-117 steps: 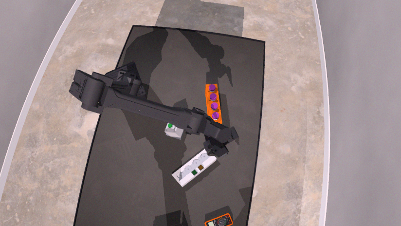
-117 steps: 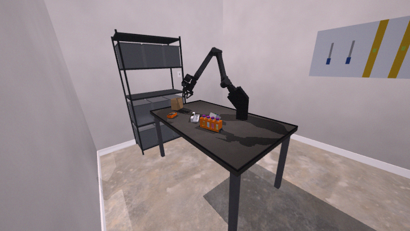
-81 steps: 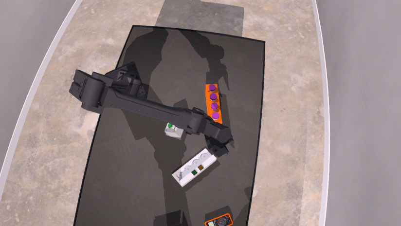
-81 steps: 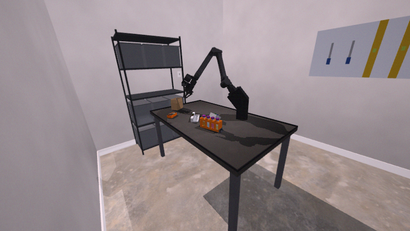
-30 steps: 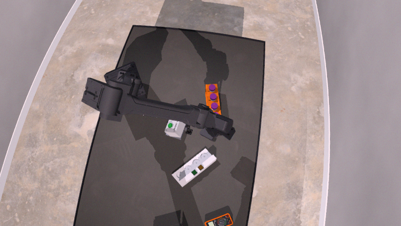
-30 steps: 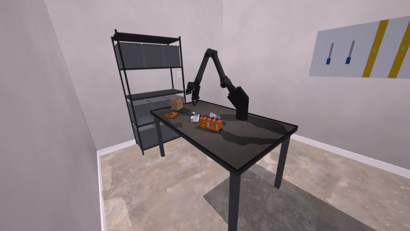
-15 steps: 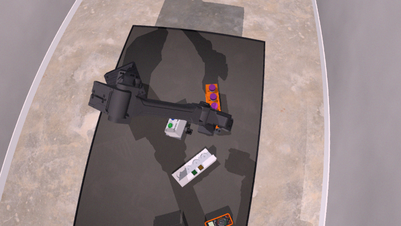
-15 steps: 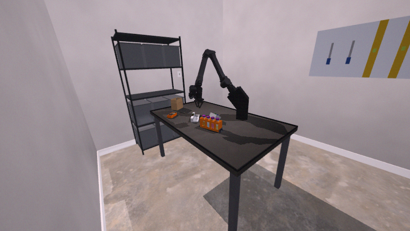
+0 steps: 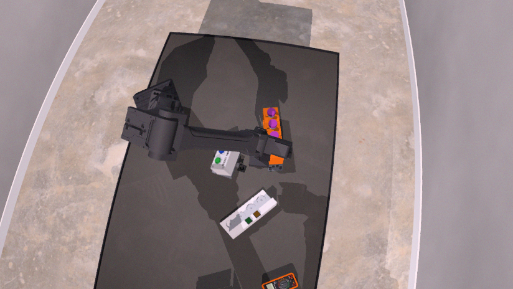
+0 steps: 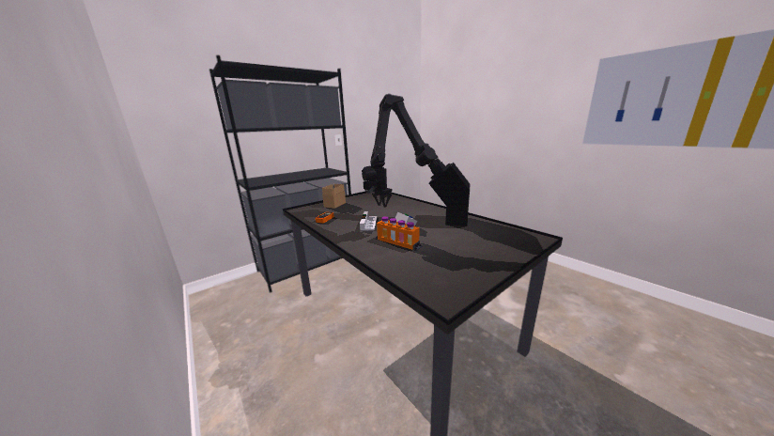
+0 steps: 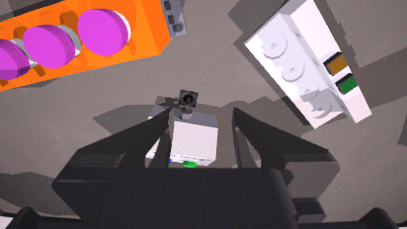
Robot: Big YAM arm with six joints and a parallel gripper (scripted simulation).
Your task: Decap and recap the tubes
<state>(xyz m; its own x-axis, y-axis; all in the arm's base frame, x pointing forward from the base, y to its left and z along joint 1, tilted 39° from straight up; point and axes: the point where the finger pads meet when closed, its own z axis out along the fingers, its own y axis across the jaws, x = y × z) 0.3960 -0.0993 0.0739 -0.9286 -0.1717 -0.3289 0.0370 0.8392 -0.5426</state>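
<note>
The cap is 8 cm to the left of my hand, 6 cm ahead of it and 5 cm below it. Also, from my hand: green key: 17 cm behind, 10 cm below, 3 cm to the left; blue key: 15 cm behind, 10 cm below, 7 cm to the left; key housing: 14 cm behind, 11 cm below, 5 cm to the left.
</note>
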